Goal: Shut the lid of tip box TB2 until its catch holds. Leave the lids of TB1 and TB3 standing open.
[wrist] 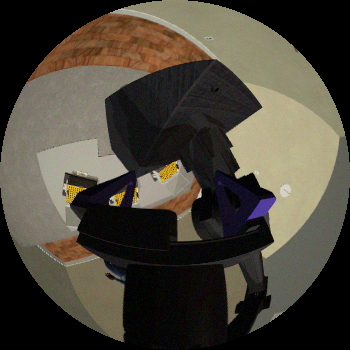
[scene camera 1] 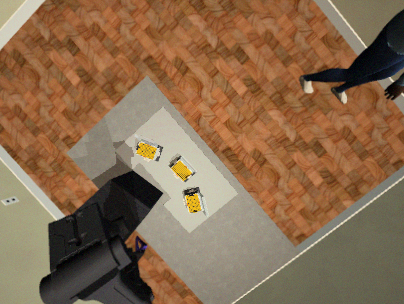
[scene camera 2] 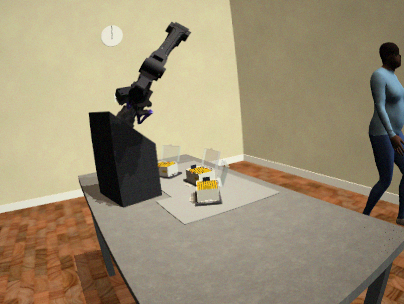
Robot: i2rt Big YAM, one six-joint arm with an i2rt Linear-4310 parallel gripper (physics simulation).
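Where they show: gripper, between the fingertips: (wrist: pixel 174 174) (scene camera 1: pixel 126 236) (scene camera 2: pixel 133 116); arm's base, origin of its link: (wrist: pixel 194 133) (scene camera 2: pixel 121 125).
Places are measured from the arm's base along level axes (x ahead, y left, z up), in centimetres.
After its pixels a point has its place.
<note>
Three tip boxes with yellow tips stand on the pale mat, each with its clear lid standing open. The near box (scene camera 1: pixel 193 202) {x 29.9, y -17.9, z -26.9 cm} (scene camera 2: pixel 207 194) (wrist: pixel 75 193) {x 28.4, y -19.6, z -26.9 cm}, the middle box (scene camera 1: pixel 181 170) {x 34.7, y 4.0, z -26.9 cm} (scene camera 2: pixel 200 174) (wrist: pixel 120 200) {x 35.7, y 0.9, z -26.8 cm} and the far box (scene camera 1: pixel 148 150) {x 23.6, y 26.1, z -26.9 cm} (scene camera 2: pixel 167 168) (wrist: pixel 168 172) {x 23.1, y 26.9, z -26.8 cm} carry no label I can read, so I cannot tell which is TB2. The middle box is partly behind a finger in the wrist view. My gripper (wrist: pixel 174 174) {x 5.1, y -6.0, z 3.5 cm} is open and empty, its purple fingers wide apart. It is high beside the arm's base, well away from the boxes.
The pale mat (scene camera 1: pixel 220 187) {x 49.5, y -20.4, z -32.6 cm} (scene camera 2: pixel 185 212) {x 16.8, y -27.6, z -32.6 cm} lies on the grey table (scene camera 1: pixel 250 240) {x 47.4, y -63.9, z -32.9 cm} (scene camera 2: pixel 225 250) {x 18.4, y -59.8, z -32.9 cm}. A black pedestal (scene camera 1: pixel 135 192) {x 9.3, y 8.2, z -13.6 cm} (scene camera 2: pixel 127 165) {x -0.4, y -8.7, z -15.8 cm} (wrist: pixel 165 110) {x -1.2, y -9.0, z 2.5 cm} under the arm stands beside the mat. A person (scene camera 1: pixel 350 75) (scene camera 2: pixel 385 105) stands on the wooden floor beyond the table.
</note>
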